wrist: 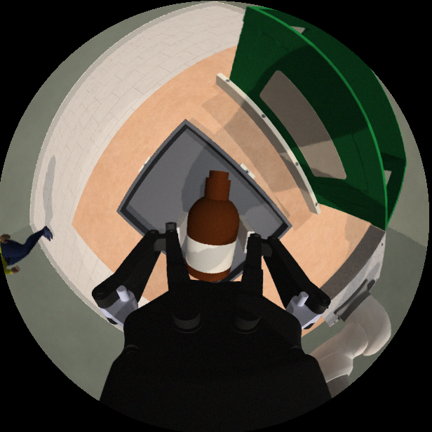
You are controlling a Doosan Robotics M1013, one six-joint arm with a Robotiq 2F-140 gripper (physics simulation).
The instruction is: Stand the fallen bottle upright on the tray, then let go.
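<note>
A brown bottle (213, 220) with a white label lies on its side in the wrist view, its neck pointing to the top of the view and its base toward the gripper's body. My gripper (212, 221) is shut on the bottle, one finger pad on each side of it near the label. The dark grey tray (165, 175) with a raised rim is under and around the bottle. The bottle's underside and its contact with the tray are hidden.
A green crate (240, 55) stands at the upper right, behind a pale rail (280, 137). The tan table top (130, 130) surrounds the tray. A pale robot arm (367, 325) shows at the lower right, and part of a person (22, 248) at the left edge.
</note>
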